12 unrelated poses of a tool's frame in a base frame.
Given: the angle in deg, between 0 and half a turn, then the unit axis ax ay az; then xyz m.
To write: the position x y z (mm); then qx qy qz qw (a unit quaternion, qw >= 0). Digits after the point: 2 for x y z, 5 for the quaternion.
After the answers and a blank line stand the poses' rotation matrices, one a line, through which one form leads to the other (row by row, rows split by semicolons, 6 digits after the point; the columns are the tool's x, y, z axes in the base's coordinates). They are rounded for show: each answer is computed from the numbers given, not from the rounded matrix.
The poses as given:
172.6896, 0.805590, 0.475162, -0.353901, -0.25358, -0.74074, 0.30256
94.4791, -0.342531, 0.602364, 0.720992, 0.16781, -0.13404, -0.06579
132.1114, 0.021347, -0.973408, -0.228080, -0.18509, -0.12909, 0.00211
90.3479, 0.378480, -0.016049, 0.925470, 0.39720, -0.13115, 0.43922
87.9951, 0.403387, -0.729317, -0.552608, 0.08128, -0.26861, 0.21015
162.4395, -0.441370, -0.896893, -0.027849, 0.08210, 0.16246, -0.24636
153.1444, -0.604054, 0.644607, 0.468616, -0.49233, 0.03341, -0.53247
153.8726, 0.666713, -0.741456, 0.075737, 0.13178, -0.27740, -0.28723
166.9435, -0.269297, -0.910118, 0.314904, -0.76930, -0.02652, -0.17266
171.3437, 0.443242, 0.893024, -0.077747, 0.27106, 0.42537, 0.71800
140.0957, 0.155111, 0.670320, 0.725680, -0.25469, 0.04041, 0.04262
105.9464, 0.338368, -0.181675, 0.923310, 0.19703, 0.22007, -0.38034
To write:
-253.58, -740.74, 302.56, 0.80395, 0.47420, -0.35318, 0.06375
167.81, -134.04, -65.79, -0.25149, 0.44226, 0.52935, 0.67893
-185.09, -129.09, 2.11, 0.01951, -0.88964, -0.20845, 0.40585
397.20, -131.15, 439.22, 0.26844, -0.01138, 0.65639, 0.70496
81.28, -268.61, 210.15, 0.28020, -0.50660, -0.38386, 0.71937
82.10, 162.46, -246.36, -0.43620, -0.88638, -0.02752, 0.15265
-492.33, 33.41, -532.47, -0.58754, 0.62699, 0.45581, 0.23222
131.78, -277.40, -287.23, 0.64946, -0.72227, 0.07378, 0.22603
-769.30, -26.52, -172.66, -0.26755, -0.90422, 0.31286, 0.11369
271.06, 425.37, 718.00, 0.44198, 0.89048, -0.07753, 0.07547
-254.69, 40.41, 42.62, 0.14580, 0.63009, 0.68212, 0.34124
197.03, 220.07, -380.34, 0.27014, -0.14504, 0.73713, 0.60219

0.300804 0.807492 -0.507419; 0.717428 -0.542149 -0.437461; -0.628343 -0.232447 -0.742398
0.048395 -0.941232 0.334276; 0.496348 0.313084 0.809702; -0.866773 0.126732 0.482331
-0.669813 0.134486 -0.730249; -0.203913 0.912335 0.355057; 0.713982 0.386729 -0.583670
0.138045 -0.931564 0.336350; 0.919342 -0.005813 -0.393416; 0.368448 0.363530 0.855624
0.192013 0.268365 -0.943987; -0.836174 0.548280 -0.014214; 0.513754 0.792067 0.329677
-0.572862 0.781678 -0.246593; 0.764873 0.617948 0.181958; 0.294615 -0.084376 -0.951884
-0.201739 -0.948454 -0.244412; -0.525065 -0.105926 0.844444; -0.826806 0.298689 -0.476631
-0.054225 -0.971517 -0.230684; -0.904812 0.145522 -0.400173; 0.422344 0.187026 -0.886931
-0.830981 0.412707 -0.373019; 0.554988 0.661068 -0.504953; 0.038193 -0.626628 -0.778382
-0.597920 0.798844 0.065877; 0.775441 0.597291 -0.204780; -0.202935 -0.071358 -0.976589
-0.724601 -0.281795 0.628924; 0.649263 0.026900 0.760088; -0.231107 0.959098 0.163467
-0.128790 -0.966142 0.223568; 0.809418 -0.232664 -0.539175; 0.572936 0.111520 0.811978

